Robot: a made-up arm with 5 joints. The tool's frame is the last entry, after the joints.
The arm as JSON. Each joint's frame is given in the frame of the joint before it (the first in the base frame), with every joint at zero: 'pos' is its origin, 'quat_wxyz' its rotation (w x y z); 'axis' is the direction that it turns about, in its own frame. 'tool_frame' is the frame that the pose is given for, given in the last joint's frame.
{
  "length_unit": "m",
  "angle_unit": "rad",
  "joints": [
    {
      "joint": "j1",
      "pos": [
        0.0,
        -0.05,
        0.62
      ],
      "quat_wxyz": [
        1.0,
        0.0,
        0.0,
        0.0
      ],
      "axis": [
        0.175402,
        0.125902,
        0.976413
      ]
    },
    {
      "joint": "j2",
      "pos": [
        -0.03,
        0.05,
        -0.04
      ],
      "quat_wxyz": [
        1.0,
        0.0,
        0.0,
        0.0
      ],
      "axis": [
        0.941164,
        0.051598,
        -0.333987
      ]
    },
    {
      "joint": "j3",
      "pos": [
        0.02,
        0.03,
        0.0
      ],
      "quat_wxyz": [
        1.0,
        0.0,
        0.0,
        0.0
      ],
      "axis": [
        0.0,
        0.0,
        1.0
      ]
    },
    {
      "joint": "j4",
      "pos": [
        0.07,
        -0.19,
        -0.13
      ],
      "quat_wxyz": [
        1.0,
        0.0,
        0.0,
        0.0
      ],
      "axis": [
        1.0,
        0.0,
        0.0
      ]
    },
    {
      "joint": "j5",
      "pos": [
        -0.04,
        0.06,
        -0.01
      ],
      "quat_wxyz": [
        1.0,
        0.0,
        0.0,
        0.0
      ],
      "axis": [
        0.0,
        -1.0,
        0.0
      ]
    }
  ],
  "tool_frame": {
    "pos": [
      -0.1,
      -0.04,
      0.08
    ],
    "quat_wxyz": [
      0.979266,
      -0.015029,
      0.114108,
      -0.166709
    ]
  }
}
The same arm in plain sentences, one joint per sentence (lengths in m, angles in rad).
The arm has five revolute joints in a row. What follows holds with every joint at zero, and every direction is one of the base frame's. The first joint sits 0.0500 m along -y and 0.6200 m along +z from the base frame's origin and rotates about the direction (0.175402, 0.125902, 0.976413). The second joint sits 0.0300 m along -x and 0.0500 m along +y and 0.0400 m along -z from the first joint and rotates about the direction (0.941164, 0.051598, -0.333987). The third joint sits 0.0200 m along +x and 0.0300 m along +y from the second joint and rotates about +z. The fourth joint sits 0.0700 m along +x and 0.1900 m along -y and 0.1300 m along -z from the third joint and rotates about +x. The fifth joint sits 0.0400 m along -x and 0.0600 m along +y and 0.0100 m along -z from the fourth joint and rotates about -y. The tool frame, which is the frame that the pose is given for, sits 0.1000 m along -x and 0.0400 m along -y and 0.0800 m along +z from the fifth joint; its axes are the base frame's turned by roll -0.0692, pitch 0.2202 and yaw -0.3449 rad (as in URDF: about the fixed x, then y, then z).
